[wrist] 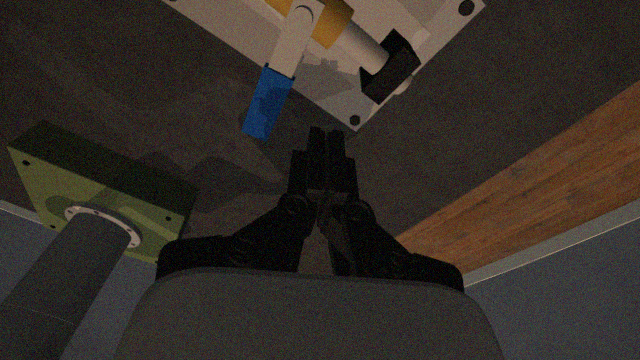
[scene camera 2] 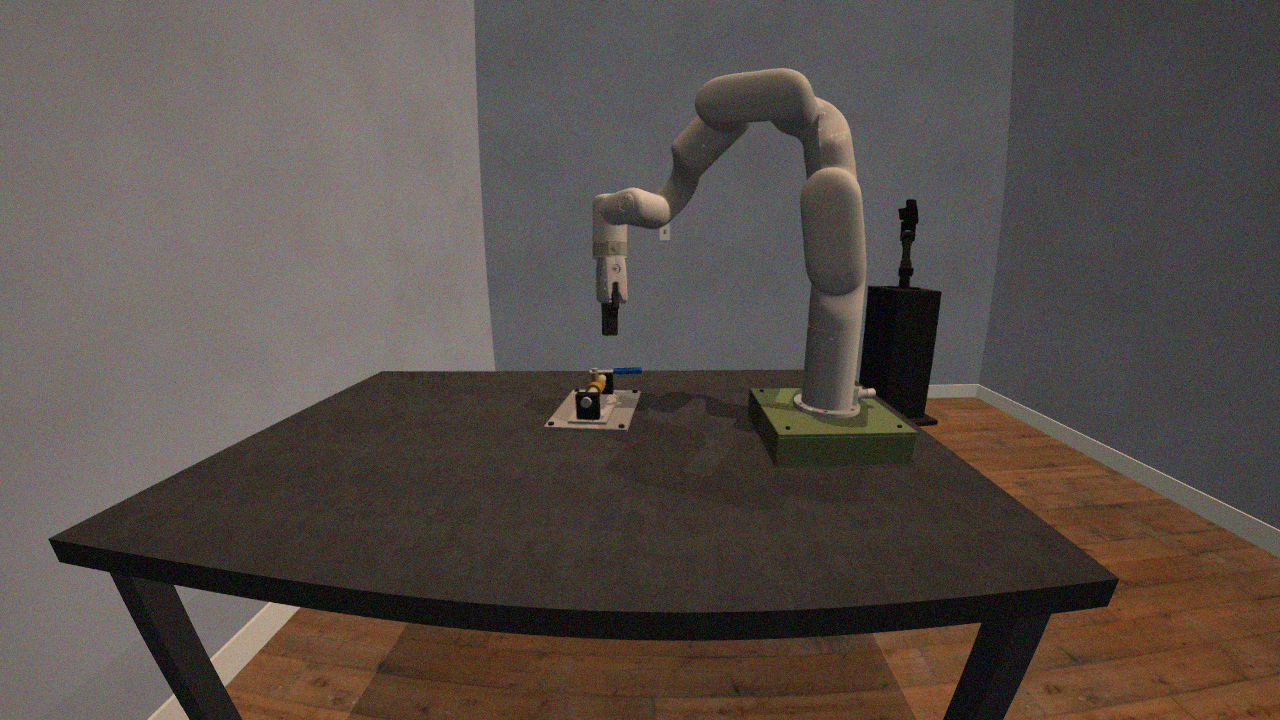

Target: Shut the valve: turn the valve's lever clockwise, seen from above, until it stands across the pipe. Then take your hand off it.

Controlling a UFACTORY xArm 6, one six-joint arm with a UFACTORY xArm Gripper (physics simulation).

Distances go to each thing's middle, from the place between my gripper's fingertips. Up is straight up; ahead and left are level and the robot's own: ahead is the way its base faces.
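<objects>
Pale base plate (scene camera 2: pixel 620 419): 16 cm below my hand, 3 cm to the left of it, 4 cm ahead of it.
</objects>
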